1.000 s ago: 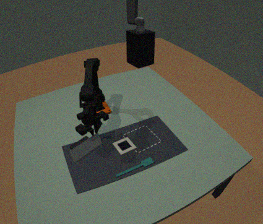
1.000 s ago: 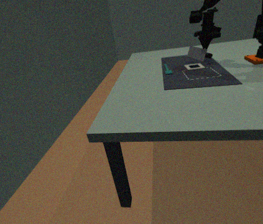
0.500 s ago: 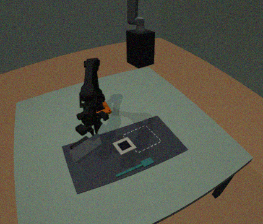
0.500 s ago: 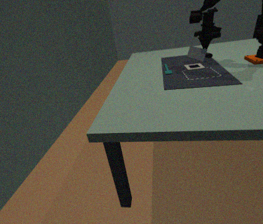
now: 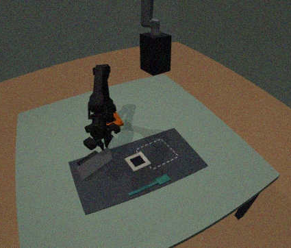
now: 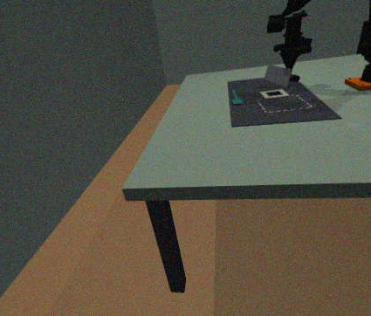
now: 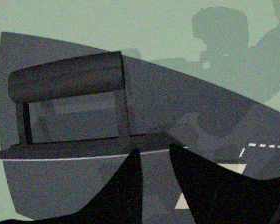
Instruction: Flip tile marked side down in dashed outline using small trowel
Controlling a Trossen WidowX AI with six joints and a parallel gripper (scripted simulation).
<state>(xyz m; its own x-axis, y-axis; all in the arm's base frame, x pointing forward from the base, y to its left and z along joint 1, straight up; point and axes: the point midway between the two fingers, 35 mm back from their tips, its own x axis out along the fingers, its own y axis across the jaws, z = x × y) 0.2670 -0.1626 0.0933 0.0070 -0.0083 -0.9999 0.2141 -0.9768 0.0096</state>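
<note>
Now: the white tile 11 cm ahead of my gripper tip, 12 cm to the left of it and 7 cm below it. From my gripper tip the other things lie so: dark mat 13 cm ahead, 10 cm to the left, 9 cm below; teal trowel 27 cm ahead, 10 cm to the left, 7 cm below.
</note>
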